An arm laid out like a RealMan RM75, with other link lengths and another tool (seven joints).
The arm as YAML. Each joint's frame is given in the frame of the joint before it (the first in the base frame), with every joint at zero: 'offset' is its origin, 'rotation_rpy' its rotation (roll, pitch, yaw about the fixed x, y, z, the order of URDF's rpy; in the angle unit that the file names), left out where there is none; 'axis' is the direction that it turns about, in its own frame. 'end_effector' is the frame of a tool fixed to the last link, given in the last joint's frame.
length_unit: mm
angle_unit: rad
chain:
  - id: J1
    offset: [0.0, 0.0, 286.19]
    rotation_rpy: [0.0, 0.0, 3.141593]
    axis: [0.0, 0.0, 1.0]
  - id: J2
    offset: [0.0, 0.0, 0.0]
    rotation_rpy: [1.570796, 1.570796, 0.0]
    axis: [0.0, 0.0, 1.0]
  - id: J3
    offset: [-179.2, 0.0, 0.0]
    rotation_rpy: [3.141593, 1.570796, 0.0]
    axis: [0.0, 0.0, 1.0]
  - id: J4
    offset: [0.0, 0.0, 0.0]
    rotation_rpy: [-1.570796, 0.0, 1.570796]
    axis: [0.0, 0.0, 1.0]
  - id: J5
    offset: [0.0, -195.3, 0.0]
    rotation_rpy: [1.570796, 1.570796, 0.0]
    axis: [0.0, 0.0, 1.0]
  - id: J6
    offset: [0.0, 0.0, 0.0]
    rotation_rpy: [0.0, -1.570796, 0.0]
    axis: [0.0, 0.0, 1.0]
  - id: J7
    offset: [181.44, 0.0, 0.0]
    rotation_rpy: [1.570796, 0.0, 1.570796]
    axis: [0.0, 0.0, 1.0]
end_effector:
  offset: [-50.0, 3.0, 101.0]
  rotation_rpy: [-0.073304, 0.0, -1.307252]
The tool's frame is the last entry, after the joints.
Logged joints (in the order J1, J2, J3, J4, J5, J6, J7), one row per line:
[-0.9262, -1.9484, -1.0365, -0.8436, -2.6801, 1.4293, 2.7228]
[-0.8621, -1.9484, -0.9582, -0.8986, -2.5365, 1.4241, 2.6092]
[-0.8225, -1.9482, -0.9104, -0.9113, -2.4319, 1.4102, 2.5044]
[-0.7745, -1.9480, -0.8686, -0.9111, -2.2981, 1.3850, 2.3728]
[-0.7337, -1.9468, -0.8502, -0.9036, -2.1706, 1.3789, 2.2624]
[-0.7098, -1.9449, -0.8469, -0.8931, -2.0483, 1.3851, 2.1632]
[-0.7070, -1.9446, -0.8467, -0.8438, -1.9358, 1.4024, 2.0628]
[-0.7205, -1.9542, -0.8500, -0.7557, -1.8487, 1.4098, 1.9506]
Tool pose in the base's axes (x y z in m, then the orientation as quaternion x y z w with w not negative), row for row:
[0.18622, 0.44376, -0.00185, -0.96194, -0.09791, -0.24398, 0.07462]
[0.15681, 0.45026, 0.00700, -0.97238, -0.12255, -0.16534, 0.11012]
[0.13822, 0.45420, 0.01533, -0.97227, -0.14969, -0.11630, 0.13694]
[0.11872, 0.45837, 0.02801, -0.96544, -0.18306, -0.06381, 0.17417]
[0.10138, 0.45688, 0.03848, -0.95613, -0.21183, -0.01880, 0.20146]
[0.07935, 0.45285, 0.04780, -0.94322, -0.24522, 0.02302, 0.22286]
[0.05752, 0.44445, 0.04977, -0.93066, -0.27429, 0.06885, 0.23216]
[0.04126, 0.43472, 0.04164, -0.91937, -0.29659, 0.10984, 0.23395]
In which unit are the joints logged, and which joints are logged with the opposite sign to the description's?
The joints are logged in radians. Opposite sign: J1, J2, J6.
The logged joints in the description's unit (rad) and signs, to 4 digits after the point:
[0.9262, 1.9484, -1.0365, -0.8436, -2.6801, -1.4293, 2.7228]
[0.8621, 1.9484, -0.9582, -0.8986, -2.5365, -1.4241, 2.6092]
[0.8225, 1.9482, -0.9104, -0.9113, -2.4319, -1.4102, 2.5044]
[0.7745, 1.9480, -0.8686, -0.9111, -2.2981, -1.3850, 2.3728]
[0.7337, 1.9468, -0.8502, -0.9036, -2.1706, -1.3789, 2.2624]
[0.7098, 1.9449, -0.8469, -0.8931, -2.0483, -1.3851, 2.1632]
[0.7070, 1.9446, -0.8467, -0.8438, -1.9358, -1.4024, 2.0628]
[0.7205, 1.9542, -0.8500, -0.7557, -1.8487, -1.4098, 1.9506]

